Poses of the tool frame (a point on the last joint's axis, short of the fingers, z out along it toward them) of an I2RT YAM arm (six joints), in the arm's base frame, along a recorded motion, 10 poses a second.
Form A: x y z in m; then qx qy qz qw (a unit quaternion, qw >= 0).
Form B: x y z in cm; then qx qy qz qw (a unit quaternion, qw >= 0). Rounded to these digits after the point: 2 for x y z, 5 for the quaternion.
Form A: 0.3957 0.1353 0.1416 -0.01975 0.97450 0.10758 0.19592
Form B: 39.57 13.53 14.16 -0.01975 0.97450 0.10758 0.19592
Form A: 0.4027 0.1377 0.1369 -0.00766 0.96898 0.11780 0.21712
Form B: 40.27 13.77 13.69 -0.00766 0.96898 0.11780 0.21712
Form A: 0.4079 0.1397 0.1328 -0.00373 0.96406 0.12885 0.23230
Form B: 40.79 13.97 13.28 -0.00373 0.96406 0.12885 0.23230
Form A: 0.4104 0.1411 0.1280 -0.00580 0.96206 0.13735 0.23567
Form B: 41.04 14.11 12.80 -0.00580 0.96206 0.13735 0.23567
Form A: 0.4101 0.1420 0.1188 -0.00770 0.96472 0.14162 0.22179
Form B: 41.01 14.20 11.88 -0.00770 0.96472 0.14162 0.22179
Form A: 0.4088 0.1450 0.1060 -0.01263 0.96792 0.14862 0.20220
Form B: 40.88 14.50 10.60 -0.01263 0.96792 0.14862 0.20220
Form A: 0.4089 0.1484 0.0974 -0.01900 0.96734 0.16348 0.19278
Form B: 40.89 14.84 9.74 -0.01900 0.96734 0.16348 0.19278
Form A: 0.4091 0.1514 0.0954 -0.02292 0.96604 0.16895 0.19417
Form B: 40.91 15.14 9.54 -0.02292 0.96604 0.16895 0.19417
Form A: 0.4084 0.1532 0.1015 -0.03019 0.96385 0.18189 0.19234
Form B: 40.84 15.32 10.15 -0.03019 0.96385 0.18189 0.19234
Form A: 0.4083 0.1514 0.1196 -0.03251 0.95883 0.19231 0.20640
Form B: 40.83 15.14 11.96 -0.03251 0.95883 0.19231 0.20640
